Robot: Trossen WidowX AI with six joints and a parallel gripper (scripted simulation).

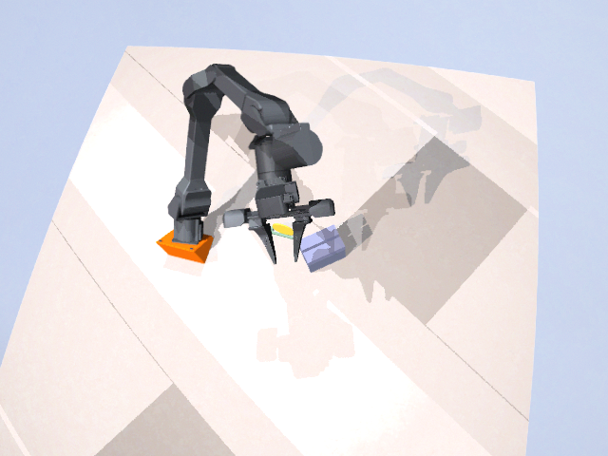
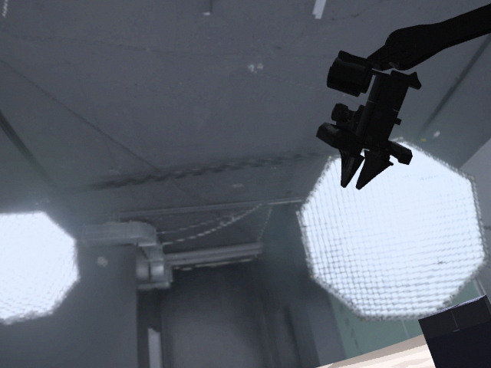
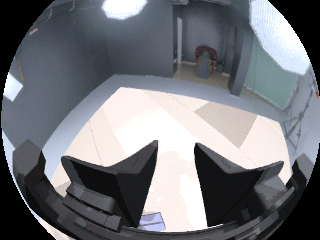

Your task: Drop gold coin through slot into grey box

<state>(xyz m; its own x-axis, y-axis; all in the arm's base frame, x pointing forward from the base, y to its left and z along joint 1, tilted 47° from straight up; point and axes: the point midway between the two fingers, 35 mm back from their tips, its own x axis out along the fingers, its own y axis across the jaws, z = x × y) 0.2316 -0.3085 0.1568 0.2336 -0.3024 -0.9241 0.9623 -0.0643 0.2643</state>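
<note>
The gold coin lies 290 mm below my gripper tip, 180 mm to the left of it and 60 mm behind it.
</note>
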